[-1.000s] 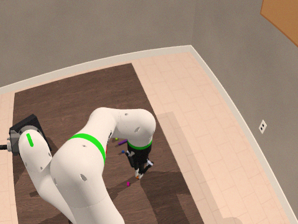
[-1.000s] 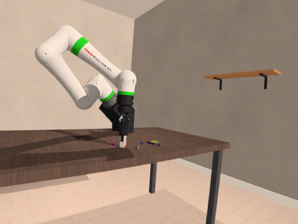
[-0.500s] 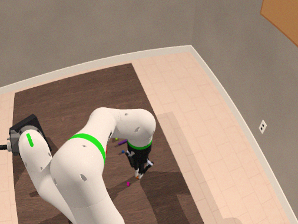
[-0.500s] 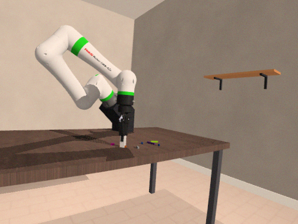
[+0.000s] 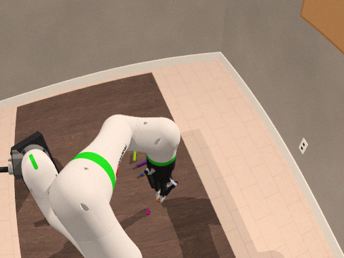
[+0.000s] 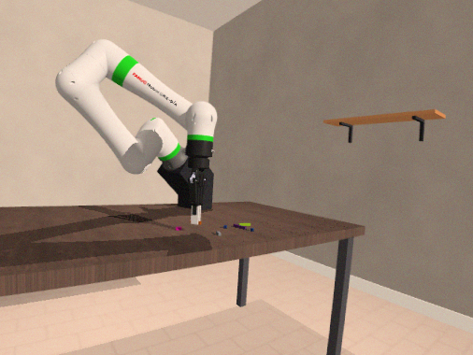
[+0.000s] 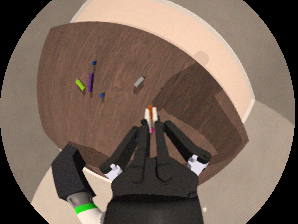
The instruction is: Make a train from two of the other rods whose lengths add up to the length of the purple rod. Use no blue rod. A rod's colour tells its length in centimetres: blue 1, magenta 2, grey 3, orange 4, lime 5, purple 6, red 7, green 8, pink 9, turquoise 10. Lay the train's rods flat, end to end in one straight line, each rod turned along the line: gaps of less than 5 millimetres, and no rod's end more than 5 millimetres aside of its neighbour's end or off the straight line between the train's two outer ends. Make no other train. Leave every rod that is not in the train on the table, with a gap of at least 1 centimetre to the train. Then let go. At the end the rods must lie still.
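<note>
The magenta rod lies 70 mm behind my hand, 30 mm to the right of it and 60 mm below it. From my hand the other things lie so: purple rod (10 mm ahead, 210 mm to the left, 60 mm below); then grey rod (60 mm ahead, 60 mm to the left, 60 mm below); then orange rod (30 mm below).
</note>
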